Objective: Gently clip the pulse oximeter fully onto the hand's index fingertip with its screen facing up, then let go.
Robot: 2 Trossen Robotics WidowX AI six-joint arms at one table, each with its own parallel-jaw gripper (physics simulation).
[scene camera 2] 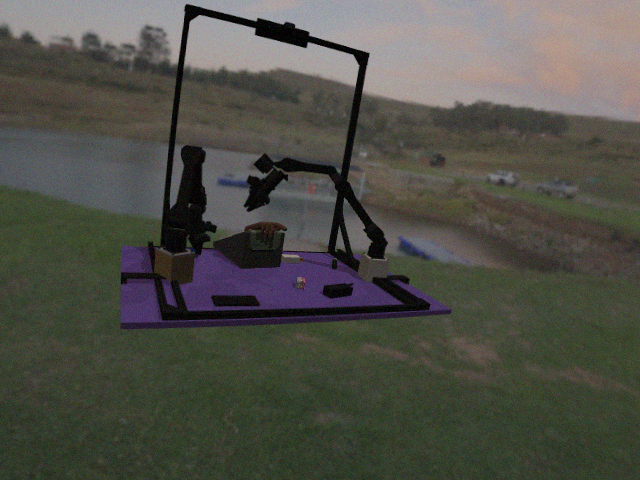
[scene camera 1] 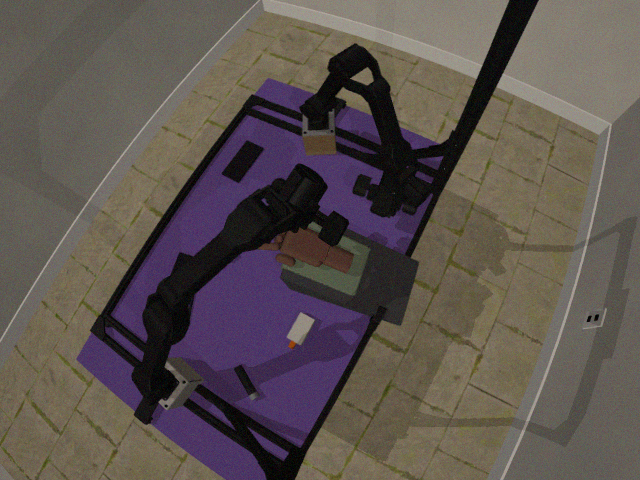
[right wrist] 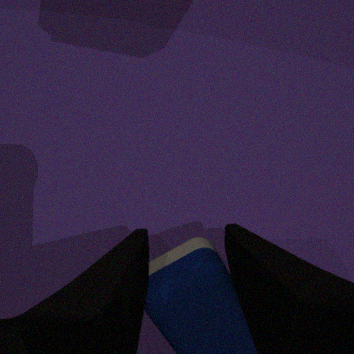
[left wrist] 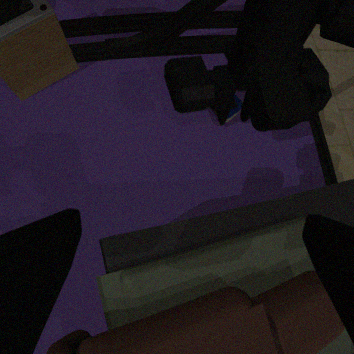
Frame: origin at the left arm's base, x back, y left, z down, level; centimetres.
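Seen in the pictures: left gripper, between the fingertips: [scene camera 2: 245, 209] [scene camera 1: 321, 207] [left wrist: 194, 223]; right gripper, between the fingertips: [scene camera 2: 198, 254] [right wrist: 186, 236] [left wrist: 231, 120]; left arm's base, origin of its link: [scene camera 2: 375, 256] [scene camera 1: 164, 383]; right arm's base, origin of its link: [scene camera 2: 175, 250] [scene camera 1: 318, 121] [left wrist: 1, 5].
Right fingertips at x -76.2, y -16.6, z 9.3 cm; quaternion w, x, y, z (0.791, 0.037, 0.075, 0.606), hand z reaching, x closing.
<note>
Offsets run from my right fingertips to a thing's top centre. "spot": to the spot under its first point. Level surfaces: height alone.
The pulse oximeter @(dz -2.1, dx -3.0, dy +1.5 cm) [left wrist: 236, 107] [right wrist: 192, 295], blue with a pale edge, is low over the purple mat, slanted between the right fingers; its screen does not show. My right gripper [scene camera 2: 199, 251] [left wrist: 231, 120] [right wrist: 186, 236] is narrowed, with a finger against each side of the oximeter. The brown hand [scene camera 1: 310, 249] [scene camera 2: 265, 226] [left wrist: 200, 327] lies on a green pad [scene camera 1: 356, 279] [left wrist: 115, 300] on a dark wedge block [scene camera 1: 390, 281] [scene camera 2: 258, 258]. Its fingertips are partly hidden by the left arm in scene camera 1. My left gripper [scene camera 2: 249, 207] [left wrist: 194, 223] is open and empty above the hand.
A white box with an orange end @(dz -1.6, dx +43.4, dy -2.2 cm) [scene camera 1: 301, 328] [scene camera 2: 290, 258] and a dark cylinder @(dz -1.5, dx +63.6, dy +1.1 cm) [scene camera 1: 245, 381] [scene camera 2: 334, 264] lie on the mat @(dz +1.2 cm) [scene camera 1: 227, 320]. A flat black rectangle @(spot: dz +0.4, dx +10.9, dy +47.5 cm) [scene camera 1: 242, 161] [scene camera 2: 235, 300], a black box @(dz -2.3, dx +51.3, dy +37.7 cm) [scene camera 2: 337, 290] and a small white-red item @(dz -2.0, dx +38.3, dy +30.5 cm) [scene camera 2: 300, 282] lie farther off. Black rails edge the mat.
</note>
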